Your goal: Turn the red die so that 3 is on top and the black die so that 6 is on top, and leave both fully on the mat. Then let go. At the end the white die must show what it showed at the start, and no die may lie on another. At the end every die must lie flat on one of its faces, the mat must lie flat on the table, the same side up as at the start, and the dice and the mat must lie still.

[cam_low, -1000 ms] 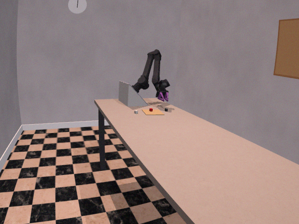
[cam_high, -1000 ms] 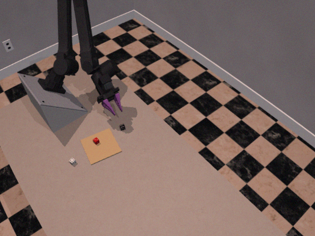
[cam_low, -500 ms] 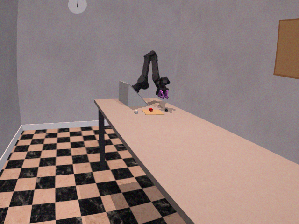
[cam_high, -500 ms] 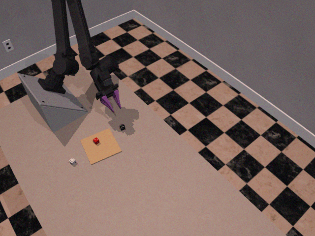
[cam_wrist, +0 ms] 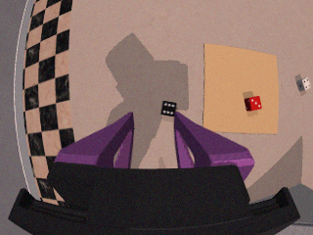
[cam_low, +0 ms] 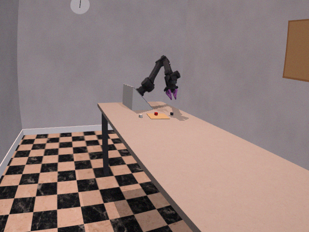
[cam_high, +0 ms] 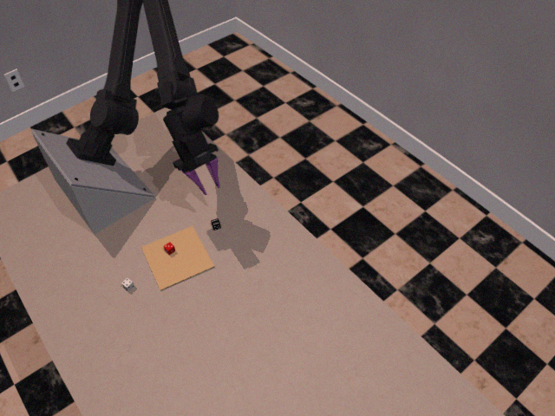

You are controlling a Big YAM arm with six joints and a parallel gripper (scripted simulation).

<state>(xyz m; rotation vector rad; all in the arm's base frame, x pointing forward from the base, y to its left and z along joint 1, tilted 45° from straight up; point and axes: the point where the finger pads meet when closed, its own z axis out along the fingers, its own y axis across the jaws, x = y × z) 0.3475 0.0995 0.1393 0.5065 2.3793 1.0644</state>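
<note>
My gripper is now 12 cm above the black die, 2 cm short of it and 1 cm to the left of it. From my hand the other things lie so: orange mat: 14 cm to the right, 12 cm below, 3 cm ahead; then white die: 28 cm to the right, 12 cm below, 3 cm ahead; then red die: 14 cm to the right, 11 cm below, 1 cm ahead.
</note>
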